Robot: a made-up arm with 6 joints. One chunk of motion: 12 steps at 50 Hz.
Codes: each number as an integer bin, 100 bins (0 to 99) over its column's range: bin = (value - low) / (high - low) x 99, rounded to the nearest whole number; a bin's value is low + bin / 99 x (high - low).
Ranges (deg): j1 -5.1..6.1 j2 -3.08..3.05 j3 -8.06..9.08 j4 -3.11..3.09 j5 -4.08..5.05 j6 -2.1..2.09
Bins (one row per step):
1: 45 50 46 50 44 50
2: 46 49 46 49 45 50
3: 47 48 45 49 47 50
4: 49 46 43 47 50 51
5: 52 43 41 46 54 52
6: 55 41 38 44 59 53
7: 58 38 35 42 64 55
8: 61 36 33 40 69 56
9: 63 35 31 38 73 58
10: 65 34 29 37 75 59
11: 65 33 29 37 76 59
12: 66 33 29 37 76 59
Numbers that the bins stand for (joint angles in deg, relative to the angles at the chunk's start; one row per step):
1: -0.01 0.02 -0.10 0.02 -0.02 0.02
2: 0.10 -0.05 -0.10 -0.04 0.07 0.02
3: 0.22 -0.11 -0.27 -0.04 0.25 0.02
4: 0.44 -0.23 -0.62 -0.17 0.53 0.06
5: 0.78 -0.42 -0.96 -0.23 0.90 0.10
6: 1.12 -0.54 -1.48 -0.35 1.36 0.14
7: 1.46 -0.73 -2.00 -0.48 1.82 0.23
8: 1.80 -0.85 -2.35 -0.60 2.28 0.27
9: 2.03 -0.91 -2.69 -0.73 2.65 0.35
10: 2.25 -0.97 -3.04 -0.79 2.84 0.40
11: 2.25 -1.04 -3.04 -0.79 2.93 0.40
12: 2.37 -1.04 -3.04 -0.79 2.93 0.40

